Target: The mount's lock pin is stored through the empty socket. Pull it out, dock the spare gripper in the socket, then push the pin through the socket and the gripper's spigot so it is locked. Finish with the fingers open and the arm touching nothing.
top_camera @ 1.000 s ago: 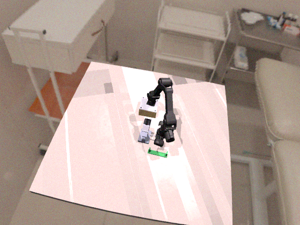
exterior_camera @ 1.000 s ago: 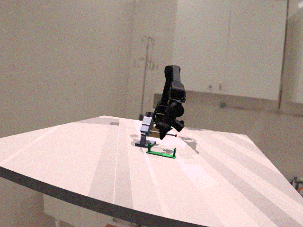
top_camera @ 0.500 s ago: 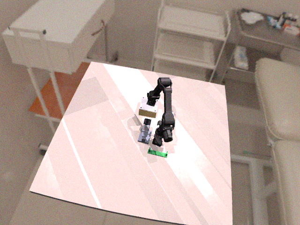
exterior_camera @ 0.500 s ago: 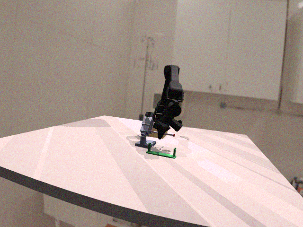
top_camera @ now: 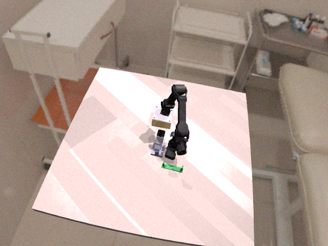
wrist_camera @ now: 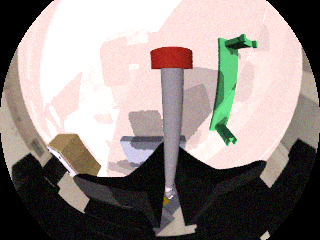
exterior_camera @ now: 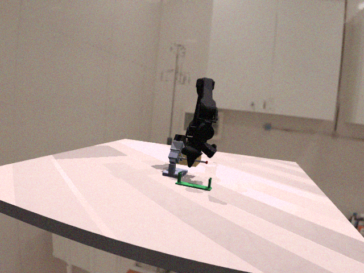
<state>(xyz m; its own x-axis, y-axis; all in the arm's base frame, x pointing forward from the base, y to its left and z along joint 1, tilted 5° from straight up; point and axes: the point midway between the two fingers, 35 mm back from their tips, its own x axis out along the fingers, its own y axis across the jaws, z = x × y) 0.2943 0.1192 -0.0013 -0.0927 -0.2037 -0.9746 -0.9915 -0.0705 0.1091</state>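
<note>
Right now my gripper tip is 7 cm to the left of the grey mount. Also, from my gripper tip: spare gripper: 2 cm behind, 7 cm to the right, 7 cm above; then green rack: 8 cm ahead, 6 cm to the left, 3 cm below.
</note>
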